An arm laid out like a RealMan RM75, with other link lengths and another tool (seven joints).
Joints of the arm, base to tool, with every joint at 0 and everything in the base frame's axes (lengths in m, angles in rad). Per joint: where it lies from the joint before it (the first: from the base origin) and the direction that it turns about. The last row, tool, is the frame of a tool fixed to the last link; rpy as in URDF.
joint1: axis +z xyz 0 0 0.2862
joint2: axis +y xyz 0 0 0
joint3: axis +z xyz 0 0 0.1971
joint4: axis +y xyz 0 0 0
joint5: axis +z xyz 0 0 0.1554
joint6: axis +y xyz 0 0 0
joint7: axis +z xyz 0 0 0.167
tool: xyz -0.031 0.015 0.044 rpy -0.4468 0 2.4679
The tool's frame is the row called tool.
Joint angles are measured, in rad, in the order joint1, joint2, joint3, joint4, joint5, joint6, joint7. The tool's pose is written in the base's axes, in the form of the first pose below.
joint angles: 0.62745, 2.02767, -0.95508, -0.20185, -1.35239, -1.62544, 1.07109
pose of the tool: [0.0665 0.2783 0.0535 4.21 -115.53 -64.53]
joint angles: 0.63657, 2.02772, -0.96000, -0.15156, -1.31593, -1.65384, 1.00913
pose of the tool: [0.0638 0.2746 0.0561 5.04 -112.89 -65.27]
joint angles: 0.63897, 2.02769, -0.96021, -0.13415, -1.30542, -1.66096, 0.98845
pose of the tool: [0.0635 0.2738 0.0567 5.20 -112.14 -65.70]
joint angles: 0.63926, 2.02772, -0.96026, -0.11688, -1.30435, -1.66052, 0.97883
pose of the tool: [0.0649 0.2731 0.0552 4.63 -112.29 -65.84]
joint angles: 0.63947, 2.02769, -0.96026, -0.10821, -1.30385, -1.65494, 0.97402
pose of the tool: [0.0662 0.2736 0.0538 4.28 -112.57 -66.14]
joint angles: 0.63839, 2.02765, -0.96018, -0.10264, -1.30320, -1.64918, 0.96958
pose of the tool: [0.0676 0.2741 0.0528 4.04 -112.81 -66.52]
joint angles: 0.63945, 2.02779, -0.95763, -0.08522, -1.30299, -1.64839, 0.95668
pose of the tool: [0.0688 0.2736 0.0514 3.67 -112.86 -66.81]
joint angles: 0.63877, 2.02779, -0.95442, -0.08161, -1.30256, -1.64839, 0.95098
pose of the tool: [0.0692 0.2737 0.0516 3.68 -112.71 -67.13]
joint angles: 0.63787, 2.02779, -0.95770, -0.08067, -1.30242, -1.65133, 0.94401
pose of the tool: [0.0692 0.2725 0.0512 4.13 -112.68 -67.06]
